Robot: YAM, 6 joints.
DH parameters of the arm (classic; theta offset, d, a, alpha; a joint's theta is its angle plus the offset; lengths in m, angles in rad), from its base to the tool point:
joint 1: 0 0.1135 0.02 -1.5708
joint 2: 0 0 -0.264 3.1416
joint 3: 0.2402 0 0.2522 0
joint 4: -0.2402 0 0.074 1.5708
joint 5: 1.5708 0 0 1.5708
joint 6: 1.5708 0.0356 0 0
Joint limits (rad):
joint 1: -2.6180..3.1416
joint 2: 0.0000..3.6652
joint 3: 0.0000..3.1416
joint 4: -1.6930..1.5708
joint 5: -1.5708..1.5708
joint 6: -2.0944..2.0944
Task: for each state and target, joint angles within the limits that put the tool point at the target. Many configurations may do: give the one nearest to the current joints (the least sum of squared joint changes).
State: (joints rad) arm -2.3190 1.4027 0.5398 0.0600 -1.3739 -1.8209
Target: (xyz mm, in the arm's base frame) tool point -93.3 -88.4 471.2
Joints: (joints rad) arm -2.6180 0.7566 1.0637 0.1989 -0.9975 -1.8209
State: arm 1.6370 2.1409 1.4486 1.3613 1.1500 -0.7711
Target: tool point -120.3 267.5 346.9
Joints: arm 2.1091 1.5265 0.8853 1.5708 1.2569 -0.7711
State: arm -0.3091 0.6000 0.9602 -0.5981 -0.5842 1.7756
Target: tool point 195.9 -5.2 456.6
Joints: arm -0.1263 0.9932 1.2974 -0.3880 -0.5806 1.7756
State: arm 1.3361 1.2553 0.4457 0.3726 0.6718 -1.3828
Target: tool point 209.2 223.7 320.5
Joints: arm 0.8917 1.3295 0.8825 0.4707 0.6763 -1.3828
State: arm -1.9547 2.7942 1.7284 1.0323 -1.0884 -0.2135
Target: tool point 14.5 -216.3 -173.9
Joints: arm -1.6572 3.0233 0.8392 0.8925 -1.1944 -0.2135
